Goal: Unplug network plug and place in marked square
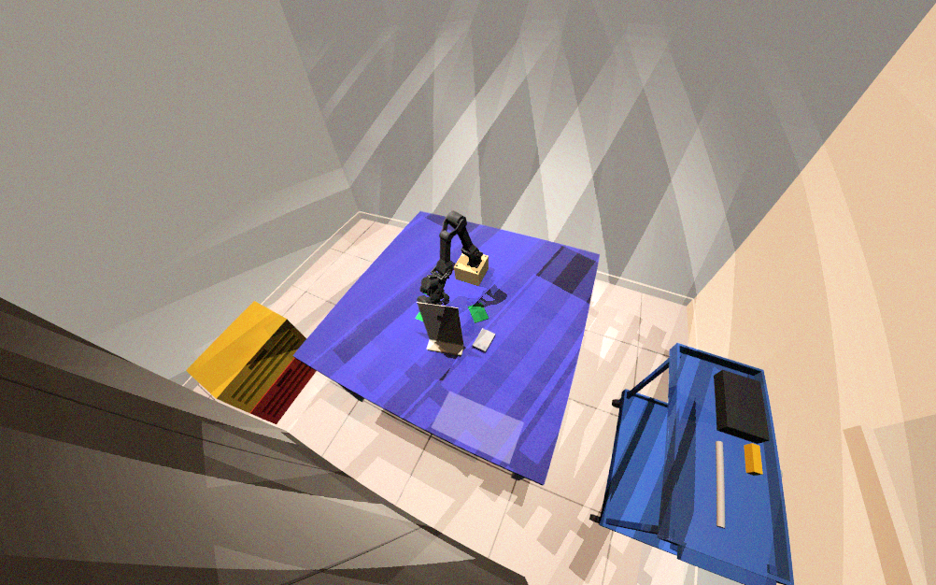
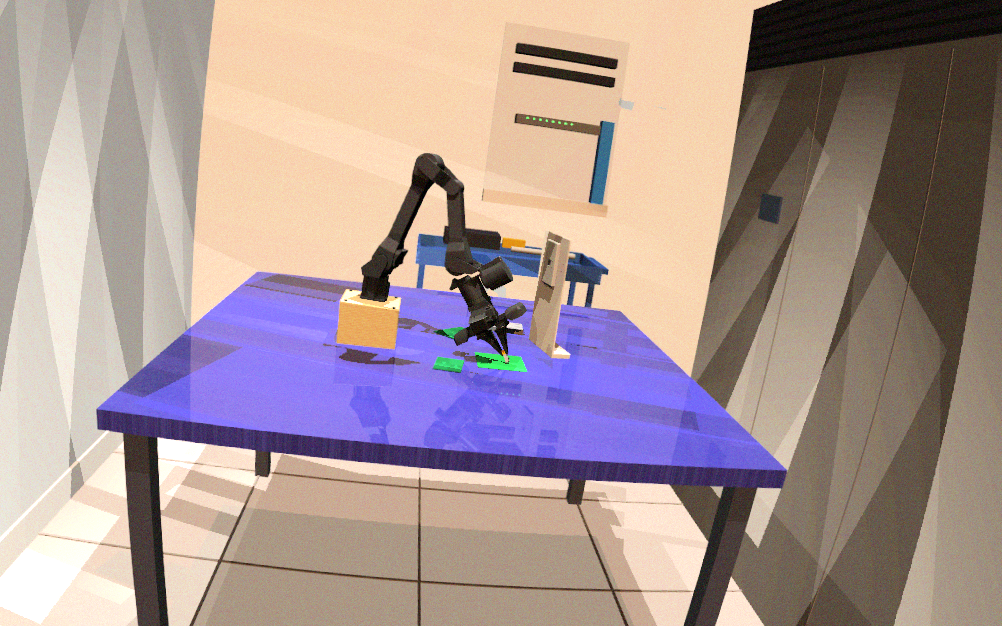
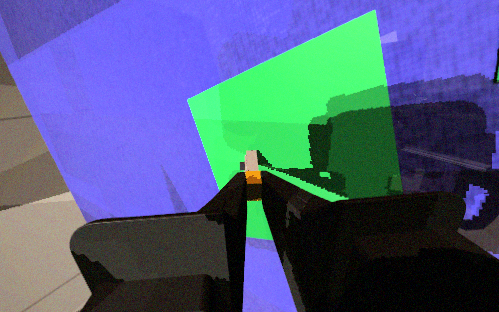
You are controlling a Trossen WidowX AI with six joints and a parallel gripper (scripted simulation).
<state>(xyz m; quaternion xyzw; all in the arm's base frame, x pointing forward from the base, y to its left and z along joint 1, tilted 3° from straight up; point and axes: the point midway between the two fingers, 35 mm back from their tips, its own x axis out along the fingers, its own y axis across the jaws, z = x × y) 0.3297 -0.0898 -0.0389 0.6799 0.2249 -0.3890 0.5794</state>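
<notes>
The orange network plug is right at my gripper tip. The rest, counted from my gripper tip: tan panel 120 mm ahead, 170 mm to the left, 120 mm above.
</notes>
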